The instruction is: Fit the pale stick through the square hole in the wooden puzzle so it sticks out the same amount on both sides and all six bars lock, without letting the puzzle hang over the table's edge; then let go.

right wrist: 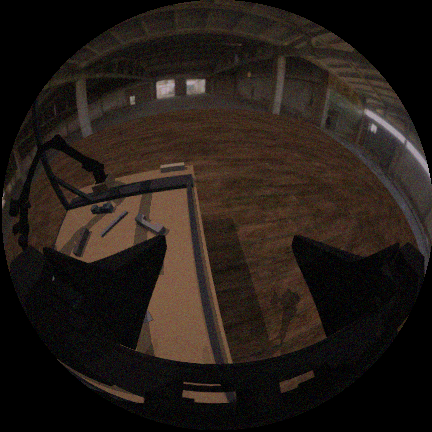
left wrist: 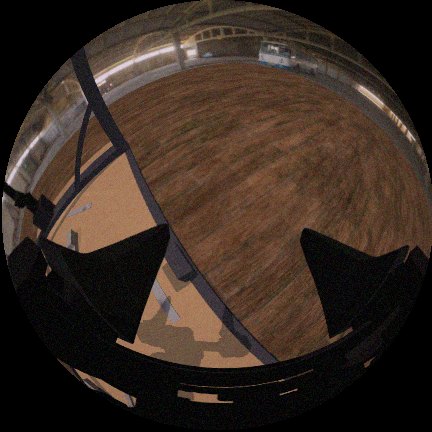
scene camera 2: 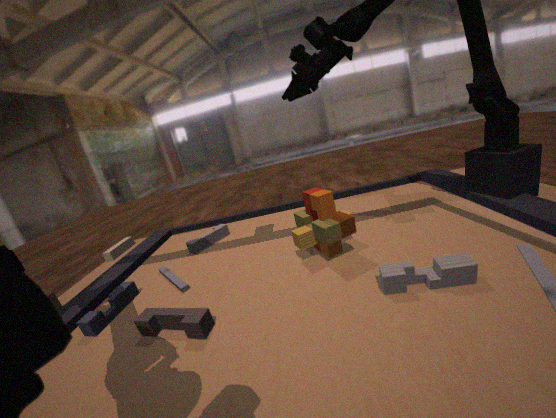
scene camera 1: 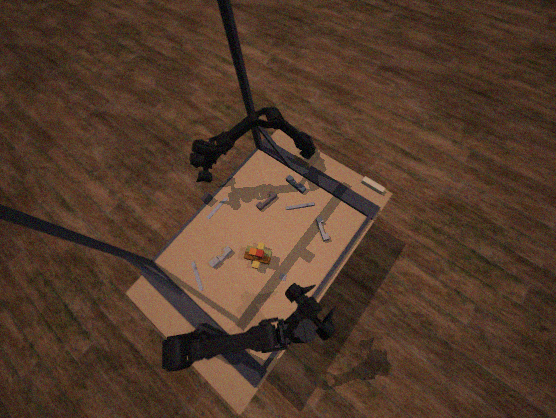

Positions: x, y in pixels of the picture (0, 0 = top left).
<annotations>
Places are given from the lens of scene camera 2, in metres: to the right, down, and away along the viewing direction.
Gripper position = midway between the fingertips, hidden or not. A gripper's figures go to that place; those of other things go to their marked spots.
my right gripper (scene camera 2: 285, 99): 0.02, -0.32, 0.70
dark raised rim (scene camera 2: 95, 293): -0.40, 0.18, 0.48
black arm base (scene camera 2: 506, 175): 0.45, -0.07, 0.42
</annotations>
